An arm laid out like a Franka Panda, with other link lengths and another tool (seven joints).
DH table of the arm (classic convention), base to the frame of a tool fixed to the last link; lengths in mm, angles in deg. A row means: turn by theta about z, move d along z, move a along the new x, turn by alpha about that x. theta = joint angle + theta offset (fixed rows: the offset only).
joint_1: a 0, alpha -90, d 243.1, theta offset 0
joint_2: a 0, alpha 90, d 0, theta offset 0
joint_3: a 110.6, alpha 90, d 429.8, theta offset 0
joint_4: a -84.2, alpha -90, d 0, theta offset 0
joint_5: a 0, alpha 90, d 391.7, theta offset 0
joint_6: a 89.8, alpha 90, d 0, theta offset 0
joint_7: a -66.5, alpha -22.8, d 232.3, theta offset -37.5
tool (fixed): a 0, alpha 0, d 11.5, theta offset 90
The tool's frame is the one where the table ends.
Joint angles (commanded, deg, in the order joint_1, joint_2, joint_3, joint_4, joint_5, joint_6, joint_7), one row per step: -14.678, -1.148, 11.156, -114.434, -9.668, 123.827, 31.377; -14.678, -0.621, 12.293, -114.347, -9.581, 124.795, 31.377; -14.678, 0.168, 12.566, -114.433, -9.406, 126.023, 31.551; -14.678, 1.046, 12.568, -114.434, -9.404, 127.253, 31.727; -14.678, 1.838, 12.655, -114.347, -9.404, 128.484, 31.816; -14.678, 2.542, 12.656, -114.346, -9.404, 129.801, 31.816; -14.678, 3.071, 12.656, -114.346, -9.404, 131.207, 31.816; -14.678, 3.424, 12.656, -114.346, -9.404, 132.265, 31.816; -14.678, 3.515, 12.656, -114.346, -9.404, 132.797, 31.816; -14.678, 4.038, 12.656, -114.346, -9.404, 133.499, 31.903; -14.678, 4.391, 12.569, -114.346, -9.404, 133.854, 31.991
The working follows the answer.
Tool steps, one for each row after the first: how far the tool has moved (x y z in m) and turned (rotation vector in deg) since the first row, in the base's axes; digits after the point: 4 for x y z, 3 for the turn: 0.0069, 0.0115, -0.0034, 0.207, -0.533, 1.254; 0.0133, 0.0149, -0.0106, 0.635, -0.932, 1.471; 0.0198, 0.0151, -0.0180, 0.930, -1.326, 1.480; 0.0268, 0.0161, -0.0238, 1.186, -1.879, 1.656; 0.0333, 0.0162, -0.0293, 1.409, -2.504, 1.842; 0.0398, 0.0165, -0.0328, 1.588, -3.385, 2.038; 0.0445, 0.0167, -0.0350, 1.711, -4.091, 2.184; 0.0468, 0.0169, -0.0352, 1.750, -4.530, 2.259; 0.0503, 0.0170, -0.0397, 1.931, -4.733, 2.263; 0.0521, 0.0162, -0.0430, 2.046, -4.756, 2.133
Tool pose at each row, in the base's axes (x y z in m, rotation vector in deg; rounded; the steps above come from the unrounded poses): 0.5614, -0.0772, 0.3673, 117.781, -107.178, 43.923; 0.5683, -0.0657, 0.3639, 119.266, -106.495, 44.691; 0.5747, -0.0623, 0.3567, 119.758, -106.834, 44.879; 0.5813, -0.0621, 0.3493, 119.945, -107.257, 45.113; 0.5882, -0.0611, 0.3436, 120.287, -107.583, 45.607; 0.5947, -0.0609, 0.3381, 120.616, -107.911, 46.217; 0.6012, -0.0607, 0.3345, 120.924, -108.329, 47.172; 0.6060, -0.0604, 0.3323, 121.143, -108.656, 47.955; 0.6082, -0.0603, 0.3321, 121.237, -108.844, 48.468; 0.6117, -0.0601, 0.3276, 121.346, -109.086, 48.569; 0.6135, -0.0609, 0.3244, 121.272, -109.307, 48.473

